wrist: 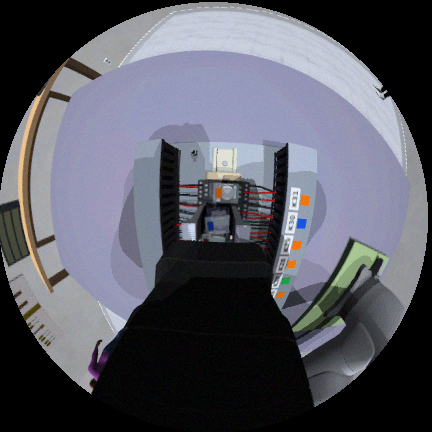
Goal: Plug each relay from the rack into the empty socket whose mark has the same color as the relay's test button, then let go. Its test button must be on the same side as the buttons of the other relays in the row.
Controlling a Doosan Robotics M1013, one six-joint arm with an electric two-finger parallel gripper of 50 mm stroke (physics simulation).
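Where they show: gripper, between the fingertips: (217,214); arm's base, origin of its link: (354,292).
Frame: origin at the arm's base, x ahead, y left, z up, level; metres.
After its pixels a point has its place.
My gripper (217,214) {y -0.084, x 0.475, z 0.039 m} is shut on a clear relay (219,220) {y -0.082, x 0.470, z 0.056 m} with a blue test button on its left side in the wrist view. The held relay is in the row of sockets, level with the blue mark (301,223) {y -0.112, x 0.373, z 0.046 m} beside label K30. Whether it is fully seated is hidden by the fingers. Just above it in the view, a relay (228,193) {y -0.112, x 0.471, z 0.053 m} with an orange button on its left side sits in the end socket, level with the orange mark (305,200) {y -0.140, x 0.381, z 0.046 m} at K31. Below the held relay, part of another relay with an orange button shows.
Black slotted wire ducts (170,195) {y -0.079, x 0.552, z 0.004 m} (281,200) {y -0.128, x 0.405, z 0.031 m} run along both sides of the row, with red and black wires between. A bare rail end (225,157) {y -0.159, x 0.493, z -0.013 m} lies above the end socket. A green-topped rack (362,250) {y -0.118, x 0.122, z 0.003 m} and a grey arm link (345,345) {y 0.072, x 0.092, z 0.136 m} are at lower right.
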